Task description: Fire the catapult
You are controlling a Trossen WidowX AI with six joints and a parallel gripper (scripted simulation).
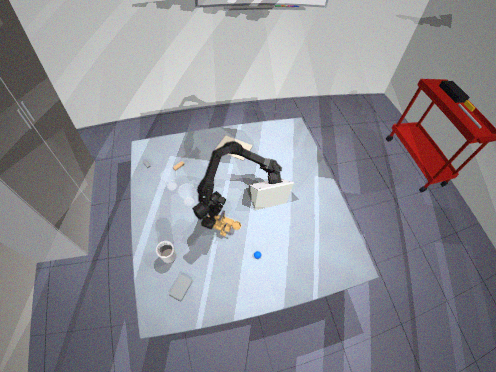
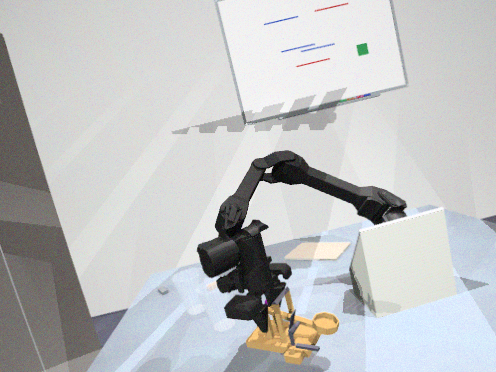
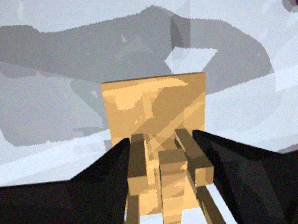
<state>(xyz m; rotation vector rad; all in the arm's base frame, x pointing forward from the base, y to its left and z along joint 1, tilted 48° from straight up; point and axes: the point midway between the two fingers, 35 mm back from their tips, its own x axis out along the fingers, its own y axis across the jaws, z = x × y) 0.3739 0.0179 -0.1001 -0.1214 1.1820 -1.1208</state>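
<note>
My gripper tip is now 40 mm past the wooden catapult, 60 mm to the right of it and 20 mm below it. The rest, counted from my gripper tip: white mug: 290 mm ahead, 110 mm to the left, 50 mm below; then blue ball: 160 mm behind, 240 mm to the left, 60 mm below; then grey flat plate: 260 mm ahead, 300 mm to the left, 70 mm below.
</note>
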